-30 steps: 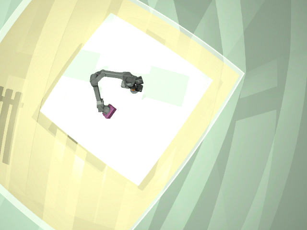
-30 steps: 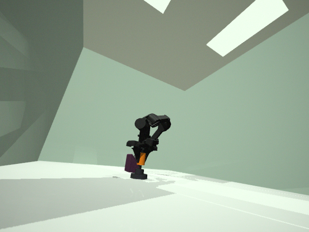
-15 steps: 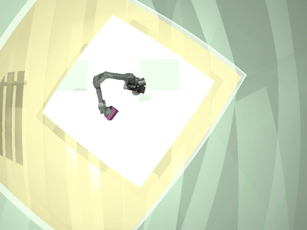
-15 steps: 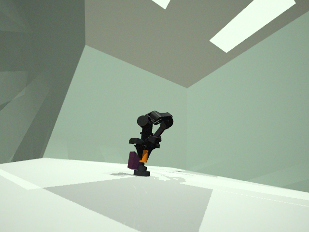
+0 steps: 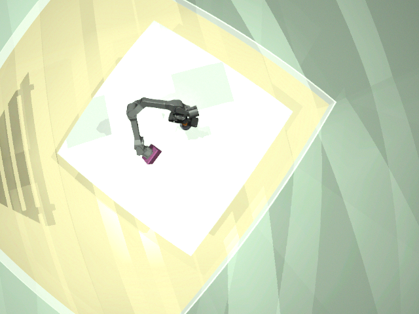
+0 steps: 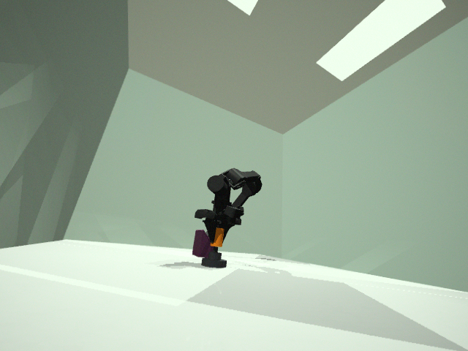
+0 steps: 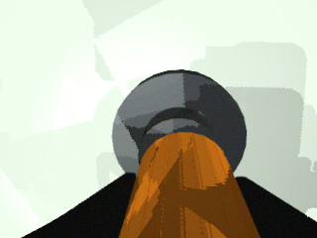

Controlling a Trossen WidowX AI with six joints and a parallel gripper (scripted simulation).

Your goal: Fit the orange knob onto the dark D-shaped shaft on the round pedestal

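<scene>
Right now my gripper tip is 2 cm below the orange knob. From my gripper tip the other things lie so: round pedestal (4 cm below).
</scene>
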